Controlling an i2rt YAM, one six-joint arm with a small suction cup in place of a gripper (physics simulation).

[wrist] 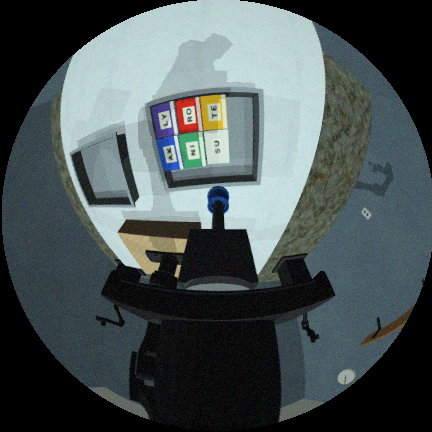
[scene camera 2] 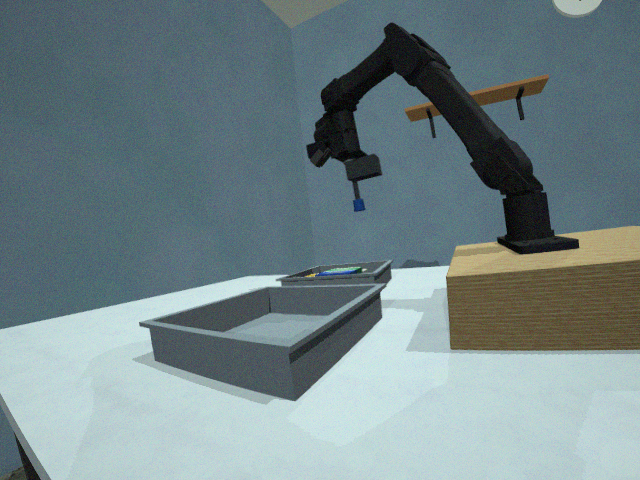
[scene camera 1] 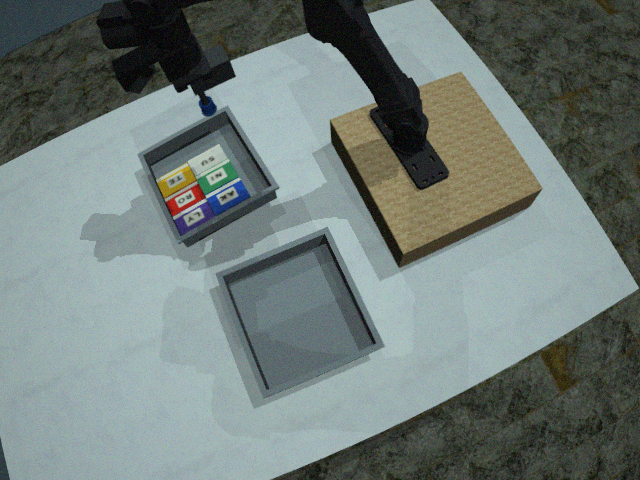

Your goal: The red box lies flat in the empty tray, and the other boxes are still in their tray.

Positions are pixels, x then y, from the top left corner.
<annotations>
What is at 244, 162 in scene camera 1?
A grey tray.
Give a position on a grey tray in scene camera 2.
277, 340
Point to my suction cup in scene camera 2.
At 358, 203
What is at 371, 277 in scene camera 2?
A grey tray.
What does my suction cup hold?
Nothing.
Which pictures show my suction cup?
The wrist view, scene camera 2 and scene camera 1: all of them.
</annotations>
